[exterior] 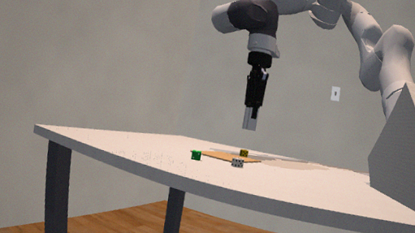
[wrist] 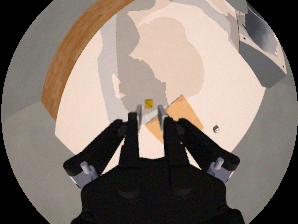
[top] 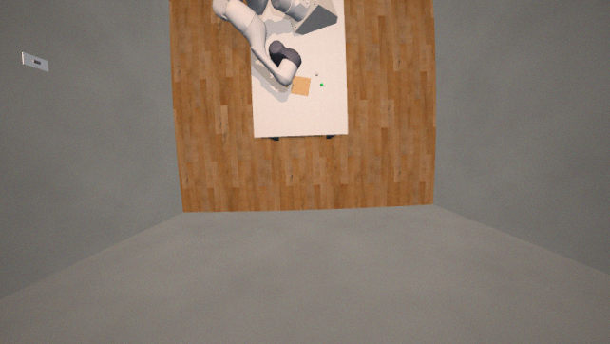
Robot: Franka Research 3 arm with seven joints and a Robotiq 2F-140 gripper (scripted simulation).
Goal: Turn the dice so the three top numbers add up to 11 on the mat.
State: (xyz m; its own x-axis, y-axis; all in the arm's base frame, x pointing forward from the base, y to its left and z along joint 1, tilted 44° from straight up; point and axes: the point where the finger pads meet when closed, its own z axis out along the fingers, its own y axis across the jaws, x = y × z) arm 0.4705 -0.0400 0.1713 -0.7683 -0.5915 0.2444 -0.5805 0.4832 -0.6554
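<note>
Now: hand 10 cm above the yellow die. Also, from my hand: white die: 7 cm behind, 25 cm to the left, 10 cm below; then green die: 2 cm ahead, 28 cm to the left, 10 cm below; then tan mat: 1 cm ahead, 11 cm to the left, 11 cm below.
</note>
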